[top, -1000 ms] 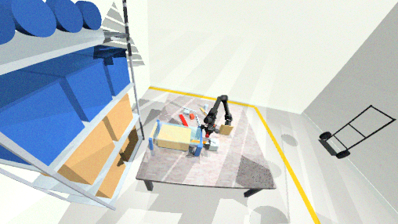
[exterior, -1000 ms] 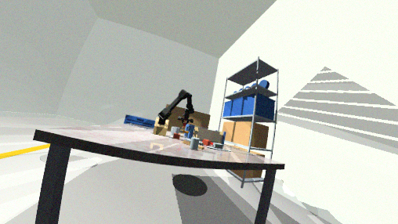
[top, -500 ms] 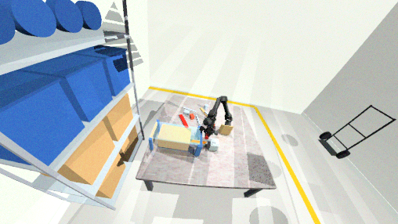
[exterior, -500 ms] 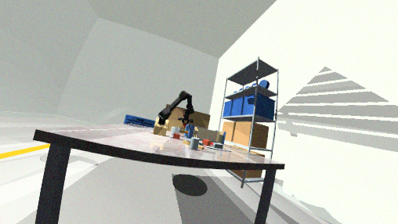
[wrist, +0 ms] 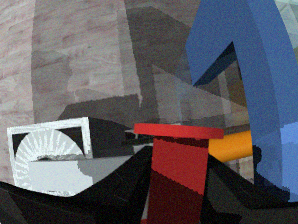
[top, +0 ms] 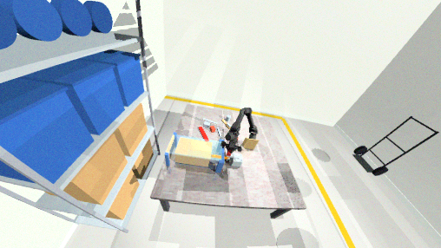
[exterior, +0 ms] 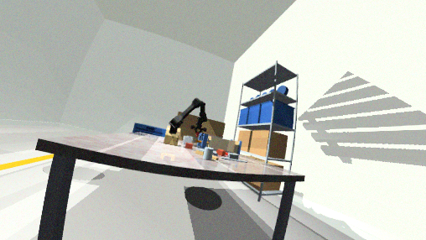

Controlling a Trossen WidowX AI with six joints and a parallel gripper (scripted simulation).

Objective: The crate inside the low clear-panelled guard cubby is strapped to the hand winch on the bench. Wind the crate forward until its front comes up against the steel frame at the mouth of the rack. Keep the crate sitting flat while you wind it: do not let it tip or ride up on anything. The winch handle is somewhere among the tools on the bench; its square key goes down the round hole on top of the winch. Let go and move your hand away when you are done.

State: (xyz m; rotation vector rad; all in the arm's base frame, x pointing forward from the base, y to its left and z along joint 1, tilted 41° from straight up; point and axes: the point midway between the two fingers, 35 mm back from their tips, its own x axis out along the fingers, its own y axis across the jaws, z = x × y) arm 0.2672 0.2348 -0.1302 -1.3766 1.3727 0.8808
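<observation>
The winch lies 12 cm behind my gripper tip, 10 cm below it and 3 cm to the right of it. Round my gripper tip: red bar 33 cm to the right, 27 cm ahead, 12 cm below.
</observation>
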